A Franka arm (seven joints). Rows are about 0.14 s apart.
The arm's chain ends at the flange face. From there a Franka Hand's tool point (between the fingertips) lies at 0.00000 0.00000 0.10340 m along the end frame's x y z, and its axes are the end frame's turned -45 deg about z.
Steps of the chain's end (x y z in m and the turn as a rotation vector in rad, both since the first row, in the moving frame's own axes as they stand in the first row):
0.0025 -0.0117 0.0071 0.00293 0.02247 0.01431
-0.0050 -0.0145 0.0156 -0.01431 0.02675 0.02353
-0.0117 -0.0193 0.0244 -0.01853 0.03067 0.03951
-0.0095 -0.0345 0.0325 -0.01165 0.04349 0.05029
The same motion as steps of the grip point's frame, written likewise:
0.0119 -0.0051 0.0071 -0.01382 0.01796 0.01431
0.0076 -0.0108 0.0156 -0.02903 0.00880 0.02353
0.0062 -0.0183 0.0243 -0.03479 0.00858 0.03951
0.0199 -0.0270 0.0324 -0.03899 0.02251 0.05029

